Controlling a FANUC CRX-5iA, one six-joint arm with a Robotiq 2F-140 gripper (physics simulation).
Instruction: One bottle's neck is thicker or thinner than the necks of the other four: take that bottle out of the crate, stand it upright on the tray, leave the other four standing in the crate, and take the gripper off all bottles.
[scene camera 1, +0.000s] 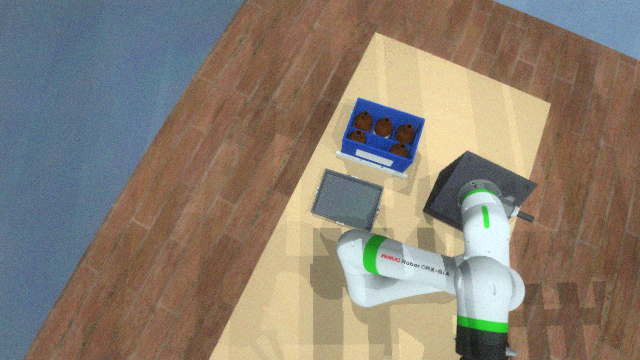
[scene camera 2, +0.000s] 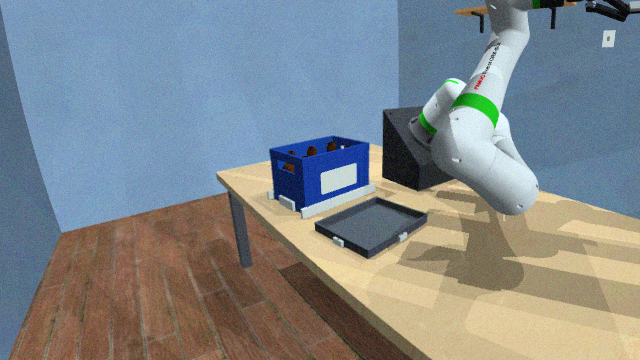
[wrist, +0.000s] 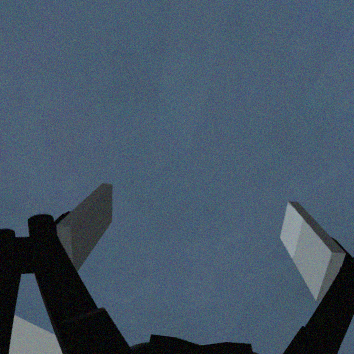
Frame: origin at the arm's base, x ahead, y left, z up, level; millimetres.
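Seen in the pictures: gripper, between the fingertips: (wrist: 197, 211); arm's base, origin of its link: (scene camera 1: 478, 197) (scene camera 2: 424, 133).
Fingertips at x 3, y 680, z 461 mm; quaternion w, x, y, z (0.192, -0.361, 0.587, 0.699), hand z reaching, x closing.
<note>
Pixels of each thing's top centre, then the offset from my fingertips to it. "pt": a spot on its surface instead.
- blue crate, centre of its top: (scene camera 2: 319, 145) (scene camera 1: 384, 128) dx +406, dy -786, dz -461 mm
- dark tray, a spot on its surface: (scene camera 2: 372, 225) (scene camera 1: 346, 200) pt dx +430, dy -508, dz -631 mm
A blue crate (scene camera 1: 376, 159) (scene camera 2: 286, 183) stands at the far part of the table. Brown bottles stand in it in the scene camera 1 view: three in the back row, at left (scene camera 1: 363, 121), middle (scene camera 1: 383, 127) and right (scene camera 1: 405, 133), and two in the front row, at left (scene camera 1: 357, 136) and right (scene camera 1: 399, 149). The front middle compartment holds no bottle. I cannot tell which neck differs. The dark tray (scene camera 1: 348, 200) (scene camera 2: 372, 225) lies in front of the crate, with no bottle on it. My gripper (wrist: 197, 211) is open and empty, far from crate and tray; in the scene camera 2 view it is partly cut off at the top right.
Pale strips (scene camera 1: 371, 164) (scene camera 2: 337, 200) run along the crate's foot. A dark pedestal (scene camera 1: 445, 192) (scene camera 2: 400, 150) carries the arm, right of the crate. My arm's elbow (scene camera 1: 356, 255) (scene camera 2: 515, 197) hangs over the table near the tray. A wall shelf (scene camera 2: 472, 10) is behind.
</note>
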